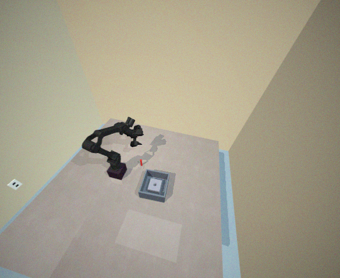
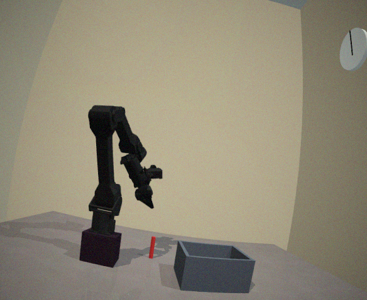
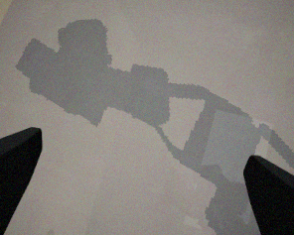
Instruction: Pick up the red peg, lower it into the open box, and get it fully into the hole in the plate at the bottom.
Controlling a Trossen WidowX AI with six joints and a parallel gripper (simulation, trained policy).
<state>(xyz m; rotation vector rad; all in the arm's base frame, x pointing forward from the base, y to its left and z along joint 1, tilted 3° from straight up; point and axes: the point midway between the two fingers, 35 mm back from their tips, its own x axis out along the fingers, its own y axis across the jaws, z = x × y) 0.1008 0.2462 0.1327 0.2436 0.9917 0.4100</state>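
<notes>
Right now the red peg is 4 cm ahead of my gripper tip, 13 cm to the right of it and 15 cm below it. Also, from my gripper tip: pale plate (22 cm ahead, 29 cm to the right, 14 cm below); then grey box (22 cm ahead, 29 cm to the right, 16 cm below).
</notes>
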